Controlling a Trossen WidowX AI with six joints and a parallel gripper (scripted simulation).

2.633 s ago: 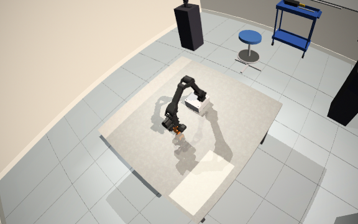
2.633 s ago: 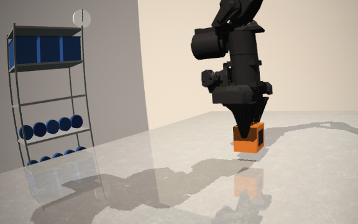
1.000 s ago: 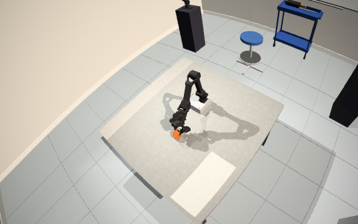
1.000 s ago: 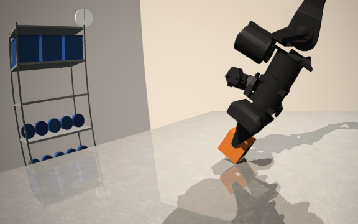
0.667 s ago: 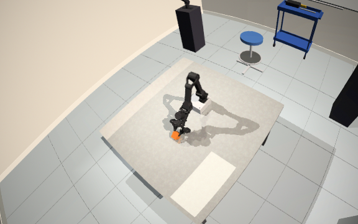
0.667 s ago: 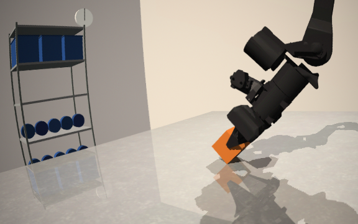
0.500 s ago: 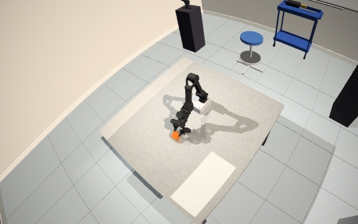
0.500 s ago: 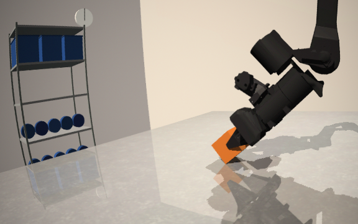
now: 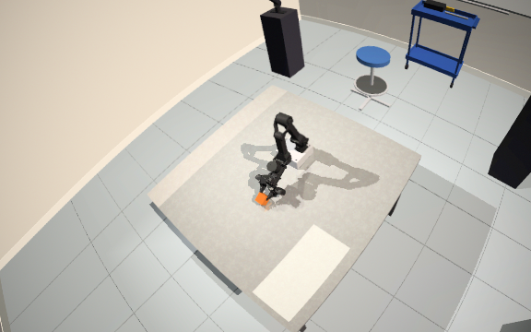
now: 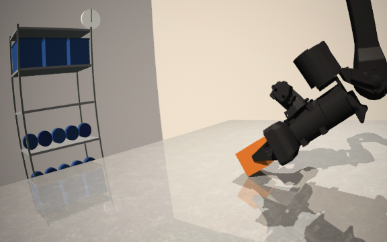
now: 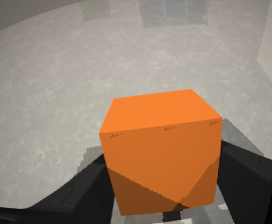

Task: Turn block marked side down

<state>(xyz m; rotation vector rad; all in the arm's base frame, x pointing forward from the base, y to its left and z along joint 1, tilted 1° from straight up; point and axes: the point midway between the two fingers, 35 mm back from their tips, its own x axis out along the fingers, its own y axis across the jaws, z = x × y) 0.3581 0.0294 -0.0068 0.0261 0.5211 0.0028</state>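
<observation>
Right now my gripper tip is 1 cm above the orange block.
</observation>
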